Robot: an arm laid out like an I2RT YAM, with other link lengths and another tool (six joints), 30 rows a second.
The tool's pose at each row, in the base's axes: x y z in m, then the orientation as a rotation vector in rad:
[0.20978, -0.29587, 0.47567, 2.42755, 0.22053, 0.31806]
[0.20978, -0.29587, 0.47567, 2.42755, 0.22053, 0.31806]
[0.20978, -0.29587, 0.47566, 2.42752, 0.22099, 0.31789]
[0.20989, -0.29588, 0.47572, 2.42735, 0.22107, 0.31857]
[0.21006, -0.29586, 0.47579, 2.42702, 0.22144, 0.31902]
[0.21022, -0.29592, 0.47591, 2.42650, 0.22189, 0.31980]
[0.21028, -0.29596, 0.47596, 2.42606, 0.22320, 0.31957]
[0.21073, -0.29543, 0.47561, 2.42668, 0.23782, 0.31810]
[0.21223, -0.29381, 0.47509, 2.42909, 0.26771, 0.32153]
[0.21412, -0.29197, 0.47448, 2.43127, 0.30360, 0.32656]
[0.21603, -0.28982, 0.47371, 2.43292, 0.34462, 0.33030]
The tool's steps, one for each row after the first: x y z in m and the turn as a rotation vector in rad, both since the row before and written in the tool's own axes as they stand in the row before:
[0.00000, 0.00000, 0.00000, 0.00000, 0.00000, 0.00000]
[0.00000, -0.00001, 0.00001, 0.00004, 0.00000, -0.00037]
[0.00011, 0.00005, -0.00001, -0.00013, 0.00052, 0.00010]
[0.00018, 0.00004, -0.00002, -0.00025, 0.00043, -0.00019]
[0.00016, 0.00014, -0.00001, -0.00041, 0.00070, -0.00019]
[0.00006, 0.00007, 0.00000, -0.00023, 0.00019, -0.00106]
[0.00050, -0.00059, 0.00007, 0.00294, 0.00277, -0.01059]
[0.00175, -0.00143, -0.00015, 0.00749, 0.01030, -0.01966]
[0.00220, -0.00158, -0.00007, 0.00865, 0.01304, -0.02337]
[0.00232, -0.00187, -0.00008, 0.00951, 0.01347, -0.02725]

